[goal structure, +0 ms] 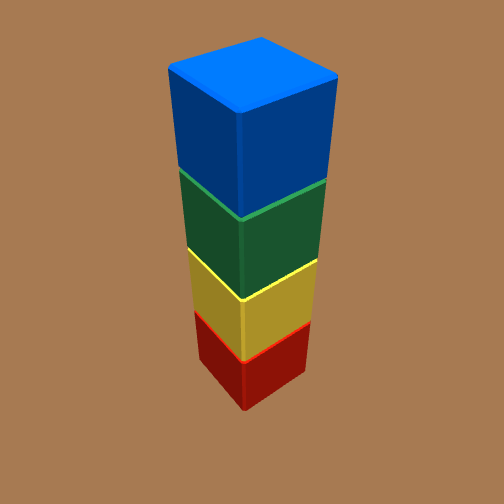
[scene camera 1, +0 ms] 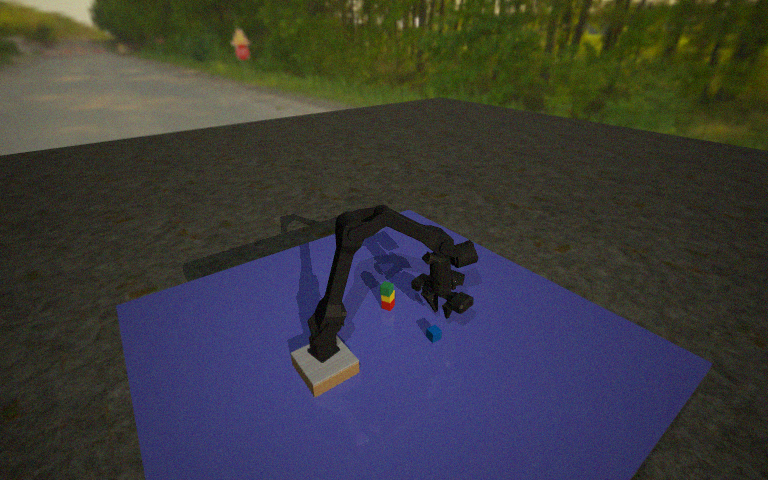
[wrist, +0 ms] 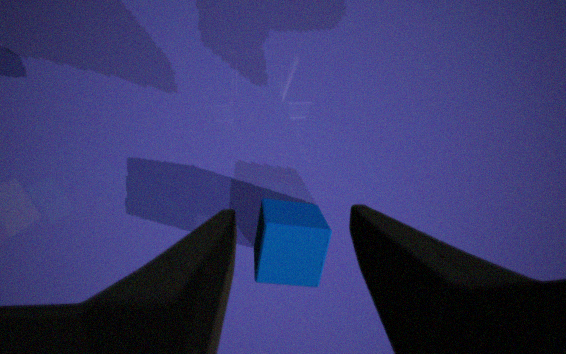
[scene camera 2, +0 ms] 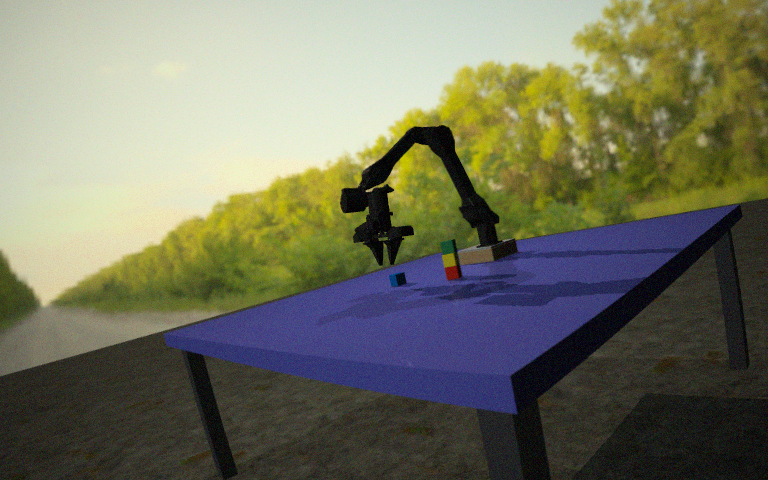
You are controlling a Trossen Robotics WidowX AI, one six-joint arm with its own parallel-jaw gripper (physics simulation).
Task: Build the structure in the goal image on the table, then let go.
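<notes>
A blue cube (scene camera 1: pixel 434 333) (scene camera 2: pixel 397 279) (wrist: pixel 292 252) lies on the blue table top. A stack of three blocks stands upright apart from it, nearer the arm's base: a red block (scene camera 1: pixel 387 306) (scene camera 2: pixel 452 272) at the bottom, a yellow block (scene camera 1: pixel 387 297) (scene camera 2: pixel 450 259) in the middle and a green block (scene camera 1: pixel 387 288) (scene camera 2: pixel 448 246) on top. My gripper (scene camera 1: pixel 440 314) (scene camera 2: pixel 386 263) (wrist: pixel 293 219) is open and empty, pointing down above the table. In the wrist view the blue cube shows between the two fingers, a little nearer the left one, and it lies below the fingertips.
The arm's base stands on a wooden block (scene camera 1: pixel 334 374) (scene camera 2: pixel 488 253) on the blue table (scene camera 1: pixel 237 413) (scene camera 2: pixel 351 362), close behind the stack. The arm arches above the table, and its shadow falls around the stack. The table's edges show in both scene views.
</notes>
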